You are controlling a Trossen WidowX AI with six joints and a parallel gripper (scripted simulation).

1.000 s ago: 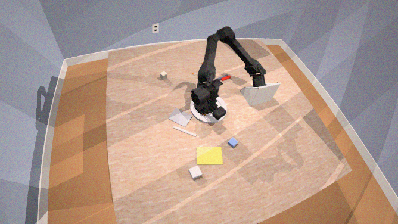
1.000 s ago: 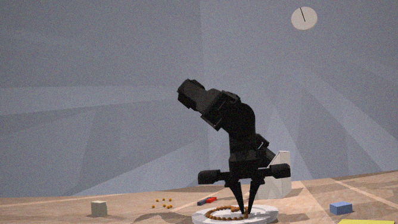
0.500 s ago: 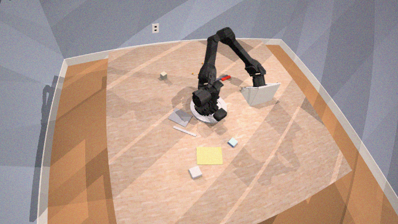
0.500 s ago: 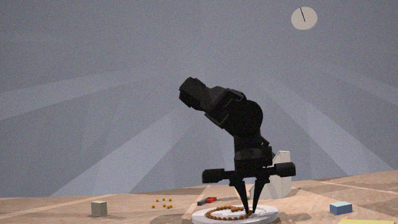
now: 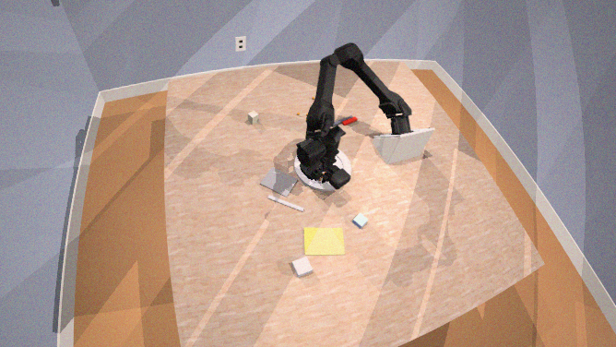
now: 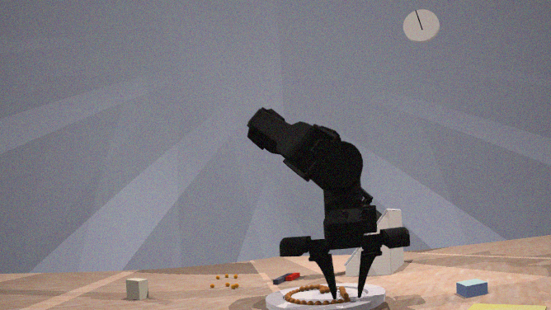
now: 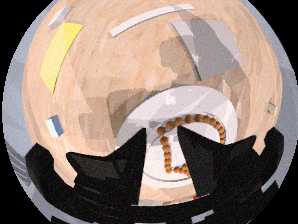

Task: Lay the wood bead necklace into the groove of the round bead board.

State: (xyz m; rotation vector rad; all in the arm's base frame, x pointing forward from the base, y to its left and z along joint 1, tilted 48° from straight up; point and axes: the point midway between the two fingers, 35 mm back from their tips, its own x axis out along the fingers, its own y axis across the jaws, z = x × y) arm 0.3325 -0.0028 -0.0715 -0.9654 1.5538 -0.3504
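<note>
Now: gripper tip 13 cm short of the grey sheet, 3 cm to the left of it and 2 cm above it. Round my gripper tip: yellow sheet 21 cm to the left, 6 cm ahead, 2 cm below; blue block 18 cm to the left, 7 cm behind, 1 cm below; stick 13 cm ahead, 5 cm to the left, 1 cm below.
</note>
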